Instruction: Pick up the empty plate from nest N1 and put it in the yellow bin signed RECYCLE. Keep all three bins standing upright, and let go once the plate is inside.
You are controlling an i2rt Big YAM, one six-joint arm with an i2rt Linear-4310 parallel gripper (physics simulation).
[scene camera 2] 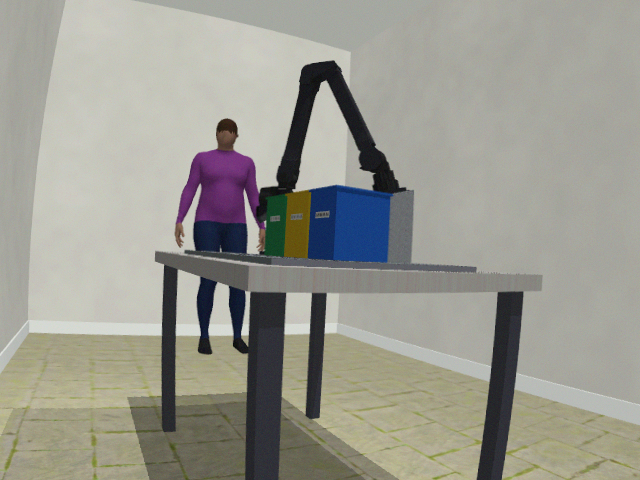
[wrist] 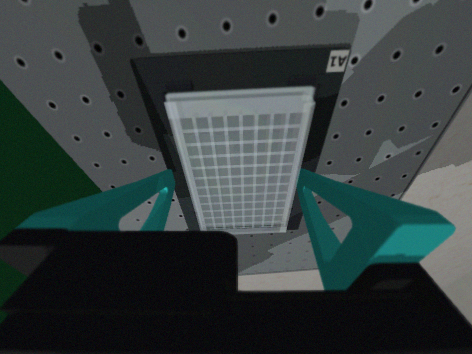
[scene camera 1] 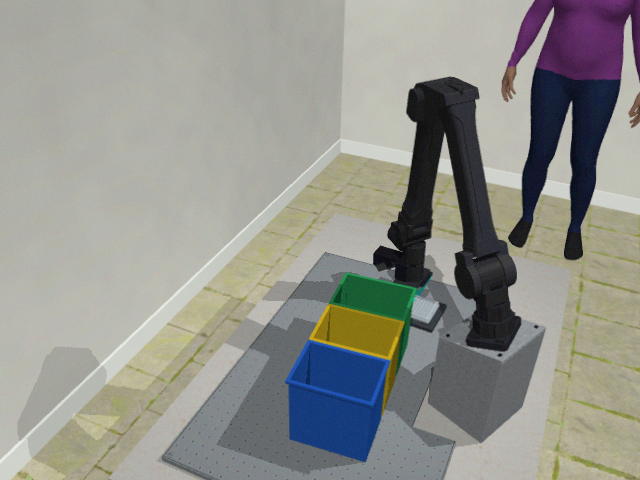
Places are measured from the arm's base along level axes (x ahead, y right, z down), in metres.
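Pixels of known places: gripper, between the fingertips: point(wrist: 235, 176); arm's base, origin of its link: point(scene camera 1: 494, 333).
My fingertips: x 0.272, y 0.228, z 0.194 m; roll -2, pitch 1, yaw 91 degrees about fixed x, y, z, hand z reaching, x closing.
For each thing: its top centre in the pictures, then the offset to it from my fingertips. Level surfaces: height alone.
- pale plate, centre of its top: point(wrist: 242, 186) point(scene camera 1: 412, 303) dy +0.005, dx -0.005, dz -0.006 m
- yellow bin, centre of its top: point(scene camera 1: 357, 330) point(scene camera 2: 323, 195) dy -0.329, dx -0.002, dz -0.159 m
- green bin, centre of its top: point(scene camera 1: 373, 295) point(scene camera 2: 300, 199) dy -0.200, dx +0.022, dz -0.159 m
- blue bin, centre of its top: point(scene camera 1: 338, 370) point(scene camera 2: 351, 191) dy -0.458, dx -0.027, dz -0.159 m
- grey perforated board, height of its surface: dz +0.020 m
The pale plate point(scene camera 1: 425, 308) point(wrist: 242, 165) with a grid of square wells lies flat in its black nest point(scene camera 1: 430, 323) point(wrist: 240, 65), whose corner label looks like A1 upside down. My gripper point(wrist: 235, 176) is open and empty, its teal fingers above the plate, one towards each long side. In scene camera 1 the fingers are mostly hidden behind the green bin. The yellow bin point(scene camera 1: 357, 333) point(scene camera 2: 297, 227) stands upright between the green bin point(scene camera 1: 377, 297) point(scene camera 2: 275, 232) and the blue bin point(scene camera 1: 330, 418) point(scene camera 2: 361, 224), both upright. The lettering on the bin signs is too small to read.
The bins stand in a row on the grey perforated board point(scene camera 1: 248, 377) point(wrist: 272, 37). The arm is mounted on a grey block point(scene camera 1: 465, 384) point(scene camera 2: 401, 227) beside them. The green bin's side shows at the left edge of the wrist view. A person point(scene camera 1: 576, 103) point(scene camera 2: 224, 191) stands beyond the table.
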